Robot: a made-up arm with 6 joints.
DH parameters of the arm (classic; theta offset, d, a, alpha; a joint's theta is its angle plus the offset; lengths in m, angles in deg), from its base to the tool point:
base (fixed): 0 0 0 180
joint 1: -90 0.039 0.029 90
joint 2: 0 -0.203 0.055 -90
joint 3: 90 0.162 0.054 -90
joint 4: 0 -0.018 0.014 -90
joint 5: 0 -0.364 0.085 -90
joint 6: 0 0.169 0.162 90
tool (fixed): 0 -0.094 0 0
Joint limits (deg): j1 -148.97..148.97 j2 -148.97..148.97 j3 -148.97..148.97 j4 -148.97..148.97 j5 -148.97..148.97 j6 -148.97..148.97
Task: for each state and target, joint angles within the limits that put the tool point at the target. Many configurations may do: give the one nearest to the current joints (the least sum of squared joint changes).
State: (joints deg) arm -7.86 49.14 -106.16 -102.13 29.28 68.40
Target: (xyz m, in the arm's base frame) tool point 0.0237 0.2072 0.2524
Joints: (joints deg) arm -4.44 68.72 -88.45 -134.44 35.47 86.55
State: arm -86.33 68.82 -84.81 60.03 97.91 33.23
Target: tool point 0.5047 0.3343 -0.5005
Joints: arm -110.34 85.27 -78.45 49.55 105.34 33.87
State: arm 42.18 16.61 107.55 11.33 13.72 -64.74
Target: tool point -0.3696 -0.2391 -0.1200
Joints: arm 66.00 27.95 130.21 25.44 -3.30 -60.64
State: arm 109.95 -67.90 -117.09 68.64 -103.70 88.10
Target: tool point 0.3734 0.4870 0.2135
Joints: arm 55.37 -60.19 -134.38 51.80 -98.70 79.98
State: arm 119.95 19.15 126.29 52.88 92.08 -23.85
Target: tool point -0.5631 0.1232 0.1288
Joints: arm 123.42 54.35 127.23 72.78 76.10 -18.36
